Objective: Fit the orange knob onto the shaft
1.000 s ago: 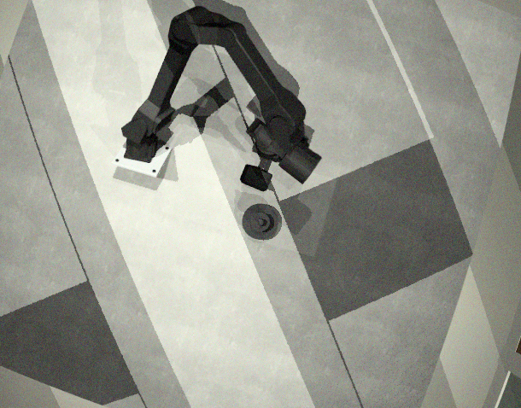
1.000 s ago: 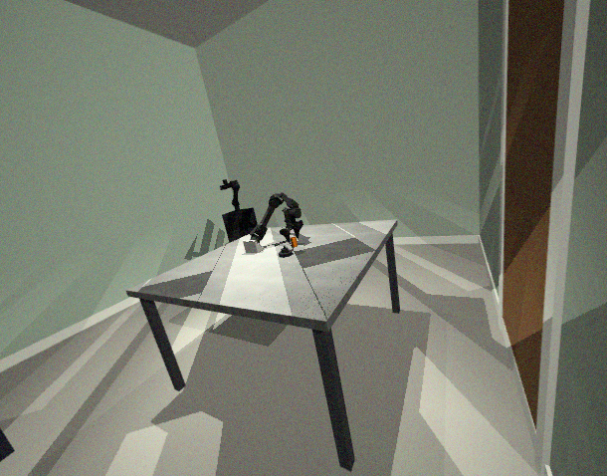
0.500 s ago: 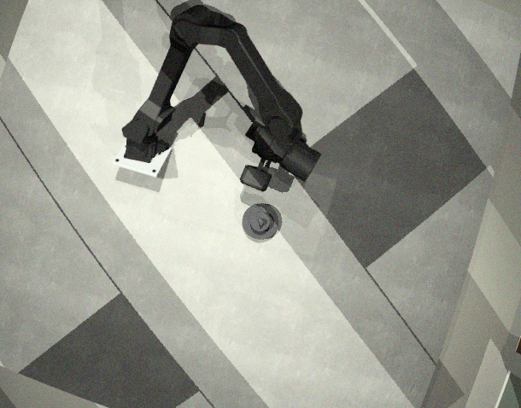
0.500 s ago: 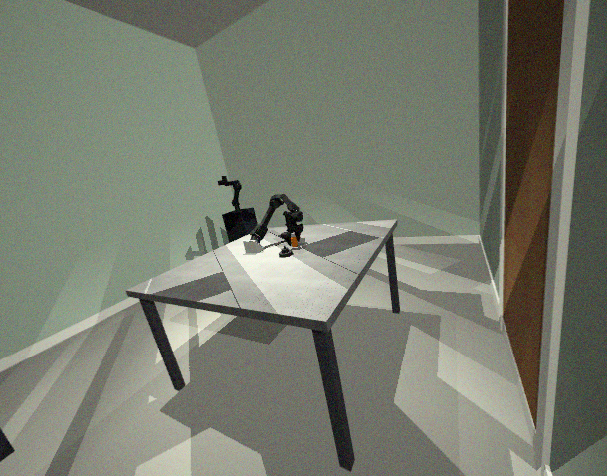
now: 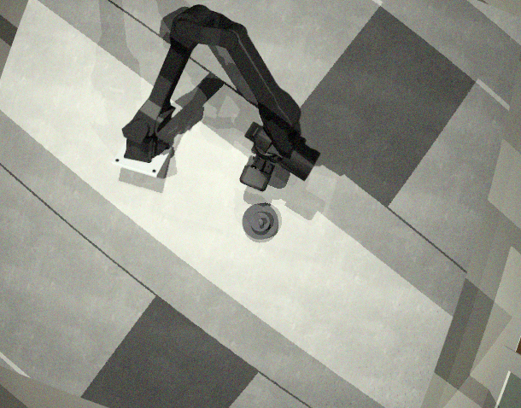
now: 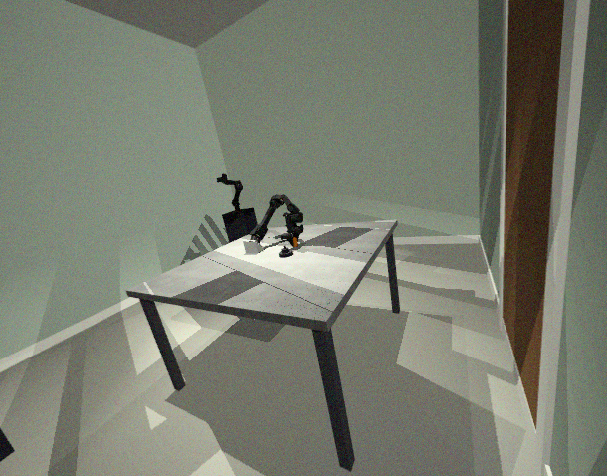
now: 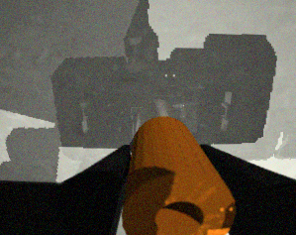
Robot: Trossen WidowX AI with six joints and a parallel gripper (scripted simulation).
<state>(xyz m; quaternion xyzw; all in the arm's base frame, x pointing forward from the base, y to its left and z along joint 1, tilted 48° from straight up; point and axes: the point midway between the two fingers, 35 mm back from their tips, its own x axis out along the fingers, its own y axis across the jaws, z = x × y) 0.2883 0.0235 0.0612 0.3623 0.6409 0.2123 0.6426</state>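
Now: the dark pedestal 160 mm to the right of my gripper tip, 20 mm ahead of it and 20 mm above it. From my gripper tip the other things lie so: orange knob 20 mm above.
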